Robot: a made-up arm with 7 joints. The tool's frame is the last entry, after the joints.
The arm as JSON. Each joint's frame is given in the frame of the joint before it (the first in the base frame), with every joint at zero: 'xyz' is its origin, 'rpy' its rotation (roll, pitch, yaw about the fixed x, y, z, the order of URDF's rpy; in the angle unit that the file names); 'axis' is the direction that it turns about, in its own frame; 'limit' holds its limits. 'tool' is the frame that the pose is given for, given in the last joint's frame.
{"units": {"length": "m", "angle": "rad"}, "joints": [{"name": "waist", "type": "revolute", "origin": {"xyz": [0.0, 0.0, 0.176], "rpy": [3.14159, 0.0, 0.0]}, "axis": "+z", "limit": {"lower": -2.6, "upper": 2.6}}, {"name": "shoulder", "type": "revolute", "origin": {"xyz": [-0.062, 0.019, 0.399], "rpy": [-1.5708, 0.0, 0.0]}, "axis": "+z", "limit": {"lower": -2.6, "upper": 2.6}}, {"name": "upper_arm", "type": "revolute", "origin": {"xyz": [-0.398, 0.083, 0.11], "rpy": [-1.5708, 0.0, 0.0]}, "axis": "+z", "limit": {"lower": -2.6, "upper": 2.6}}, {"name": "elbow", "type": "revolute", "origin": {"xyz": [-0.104, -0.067, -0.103], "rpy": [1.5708, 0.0, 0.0]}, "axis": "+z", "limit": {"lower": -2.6, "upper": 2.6}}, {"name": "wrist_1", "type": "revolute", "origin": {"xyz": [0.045, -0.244, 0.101], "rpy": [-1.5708, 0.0, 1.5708]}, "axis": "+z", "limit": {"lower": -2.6, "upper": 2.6}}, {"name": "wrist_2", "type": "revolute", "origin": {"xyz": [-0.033, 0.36, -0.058], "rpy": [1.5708, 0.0, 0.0]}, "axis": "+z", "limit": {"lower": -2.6, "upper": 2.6}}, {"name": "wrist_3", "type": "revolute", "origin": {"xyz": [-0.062, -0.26, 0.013], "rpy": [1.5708, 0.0, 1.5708]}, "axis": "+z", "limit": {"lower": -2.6, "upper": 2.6}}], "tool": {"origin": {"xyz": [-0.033, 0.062, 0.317], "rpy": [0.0, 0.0, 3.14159]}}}
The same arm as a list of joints. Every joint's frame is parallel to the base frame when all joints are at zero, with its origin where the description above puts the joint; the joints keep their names.
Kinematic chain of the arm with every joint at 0, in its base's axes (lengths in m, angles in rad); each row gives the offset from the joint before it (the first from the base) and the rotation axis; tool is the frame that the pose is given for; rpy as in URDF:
waist: xyz 0 0 0.176 axis -z
shoulder: xyz -0.062 -0.019 -0.399 axis -y
upper_arm: xyz -0.398 -0.11 0.083 axis +z
elbow: xyz -0.104 -0.067 -0.103 axis -y
wrist_1: xyz 0.045 -0.101 -0.244 axis -x
wrist_2: xyz 0.058 0.36 -0.033 axis -y
wrist_3: xyz 0.26 -0.013 -0.062 axis +z
tool: xyz 0.033 -0.062 0.317 rpy 0 0 0
Joint limits (rad, base to tool): -2.6..2.6 -2.6..2.6 -2.6..2.6 -2.6..2.6 -2.6..2.6 -2.6..2.6 -2.6..2.6

